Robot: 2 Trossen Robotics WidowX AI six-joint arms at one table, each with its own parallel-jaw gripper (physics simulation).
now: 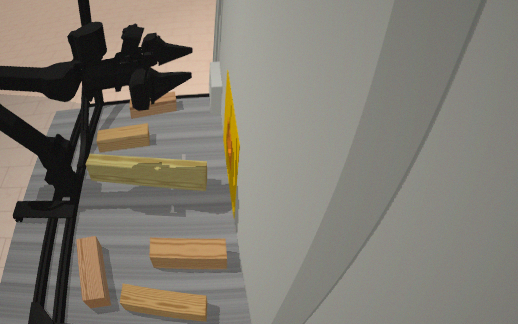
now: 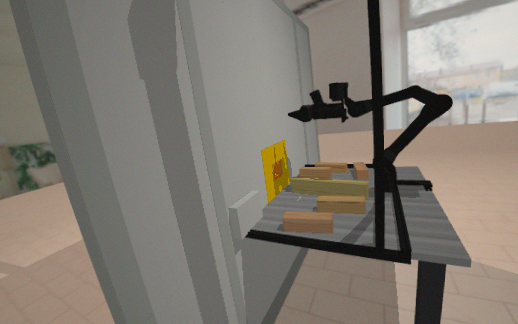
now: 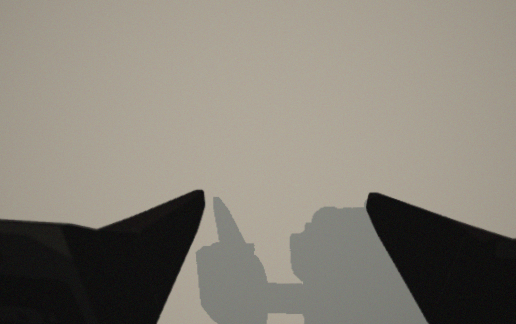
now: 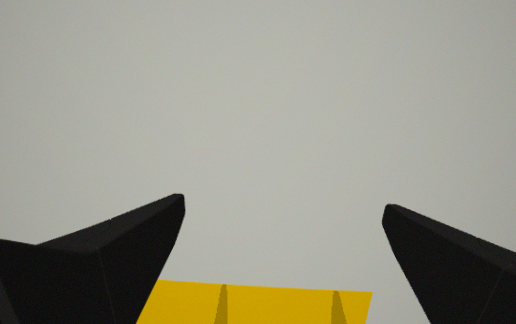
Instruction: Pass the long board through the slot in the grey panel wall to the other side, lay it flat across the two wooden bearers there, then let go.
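Places are measured from the left arm's base along level axes (x ahead, y left, z up), in centimetres.
Where they show: left gripper, fingertip midpoint: (image 3: pixel 285 199); right gripper, fingertip midpoint: (image 1: pixel 192 61) (image 2: pixel 291 113) (image 4: pixel 283 208); right arm's base, origin of the base link: (image 1: pixel 67 187) (image 2: pixel 387 189).
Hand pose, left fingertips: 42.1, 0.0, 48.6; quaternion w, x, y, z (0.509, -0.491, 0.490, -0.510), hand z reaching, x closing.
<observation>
Things, the pixels of their centre, and the offset from my left fingertips, as dx, dy, dz. "pt": a spot on its surface instead.
- long yellowish board, body centre: (image 1: pixel 143 171) (image 2: pixel 326 187) +27.2, -3.1, -47.4
- light grey block, surface spot: (image 1: pixel 215 87) pt +8.0, -27.1, -40.7
The long yellowish board (image 1: pixel 147 174) (image 2: pixel 330 188) lies on the grey table, one end pointing towards the yellow plate (image 1: pixel 231 150) (image 2: pixel 269 176) (image 4: pixel 260 302) on the grey panel wall (image 1: pixel 300 125) (image 2: pixel 240 90). The slot shows as an orange-brown opening in the plate's middle. My right gripper (image 1: pixel 191 63) (image 2: pixel 290 115) (image 4: pixel 283 208) is open and empty, high above the table and facing the wall. My left gripper (image 3: pixel 285 199) is open and empty before a plain pale surface with an arm's shadow on it. The two wooden bearers beyond the wall cannot be made out.
Shorter wooden blocks (image 1: pixel 187 254) (image 1: pixel 92 272) (image 1: pixel 162 302) (image 1: pixel 122 138) (image 2: pixel 307 222) lie on both sides of the board. A light grey block (image 1: pixel 215 87) (image 2: pixel 247 212) stands against the wall at the table's edge. A black frame post (image 2: pixel 377 125) rises beside the right arm.
</observation>
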